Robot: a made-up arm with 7 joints.
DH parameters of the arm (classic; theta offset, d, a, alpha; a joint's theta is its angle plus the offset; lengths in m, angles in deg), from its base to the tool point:
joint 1: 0 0.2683 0 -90
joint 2: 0 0 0 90
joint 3: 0 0.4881 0.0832 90
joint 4: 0 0 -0.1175 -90
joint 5: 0 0.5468 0 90
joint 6: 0 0 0.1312 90
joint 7: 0 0 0 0
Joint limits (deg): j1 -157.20..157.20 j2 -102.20..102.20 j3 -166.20..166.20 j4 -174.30..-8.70 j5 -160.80..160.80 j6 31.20..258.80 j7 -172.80..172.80
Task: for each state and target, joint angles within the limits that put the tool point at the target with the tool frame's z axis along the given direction. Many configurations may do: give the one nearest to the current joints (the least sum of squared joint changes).
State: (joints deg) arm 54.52 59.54 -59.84 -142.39 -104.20 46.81 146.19
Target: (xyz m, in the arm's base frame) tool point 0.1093 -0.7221 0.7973 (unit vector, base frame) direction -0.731 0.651 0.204
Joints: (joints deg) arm 5.77 16.42 -91.91 -96.95 -83.95 46.08 146.19
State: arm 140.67 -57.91 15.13 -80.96 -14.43 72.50 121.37
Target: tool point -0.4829 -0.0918 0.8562 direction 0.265 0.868 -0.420
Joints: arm 136.40 -41.88 34.04 -119.75 -43.44 84.95 121.37
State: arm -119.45 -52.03 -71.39 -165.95 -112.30 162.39 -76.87
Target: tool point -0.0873 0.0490 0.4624 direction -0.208 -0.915 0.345
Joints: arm -109.63 -101.54 -57.57 -174.30 -120.41 192.57 -76.87
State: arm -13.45 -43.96 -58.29 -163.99 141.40 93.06 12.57
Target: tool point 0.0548 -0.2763 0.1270 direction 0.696 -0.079 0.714
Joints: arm -7.67 -25.30 -95.25 -174.30 85.98 69.24 12.57
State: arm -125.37 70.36 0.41 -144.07 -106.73 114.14 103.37
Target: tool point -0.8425 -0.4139 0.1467 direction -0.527 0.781 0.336
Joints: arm -137.19 45.23 -20.45 -94.43 -97.72 89.79 103.37
